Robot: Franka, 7 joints.
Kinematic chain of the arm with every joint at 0, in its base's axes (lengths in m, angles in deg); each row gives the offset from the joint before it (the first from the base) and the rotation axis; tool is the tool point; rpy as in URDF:
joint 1: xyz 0 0 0.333 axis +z
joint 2: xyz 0 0 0 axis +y
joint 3: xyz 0 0 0.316 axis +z
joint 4: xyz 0.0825 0 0 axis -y
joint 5: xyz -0.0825 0 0.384 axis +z
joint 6: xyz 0 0 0 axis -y
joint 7: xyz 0.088 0 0 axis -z
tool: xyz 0 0 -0.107 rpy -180 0 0
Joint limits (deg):
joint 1: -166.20..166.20
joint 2: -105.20..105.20
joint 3: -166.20..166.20
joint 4: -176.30..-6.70
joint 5: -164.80..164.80
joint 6: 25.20..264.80
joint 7: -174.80..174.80
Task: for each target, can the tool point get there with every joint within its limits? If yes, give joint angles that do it. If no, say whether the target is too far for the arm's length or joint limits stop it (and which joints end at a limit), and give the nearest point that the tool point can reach.
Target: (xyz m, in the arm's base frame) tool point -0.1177 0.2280 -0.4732
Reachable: no: joint limits stop it (at a limit: joint 2) | nearest point -0.1199 0.2322 -0.3603 | short by 0.113 m
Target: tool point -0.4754 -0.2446 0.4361
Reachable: yes | joints -48.78 19.84 -104.77 -129.90 -118.14 131.55 -41.20
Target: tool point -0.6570 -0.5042 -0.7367
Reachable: no: too far | nearest point -0.4418 -0.3390 -0.2849 | short by 0.527 m
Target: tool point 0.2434 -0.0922 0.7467
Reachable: yes | joints -9.04 -60.58 -2.14 -139.05 83.93 155.14 -82.25
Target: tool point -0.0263 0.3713 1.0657
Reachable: yes | joints -134.65 -25.58 -52.36 -34.05 85.86 184.43 105.56
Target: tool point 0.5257 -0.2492 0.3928
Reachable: yes | joints -9.82 25.47 -3.18 -98.11 -70.38 59.11 -40.61
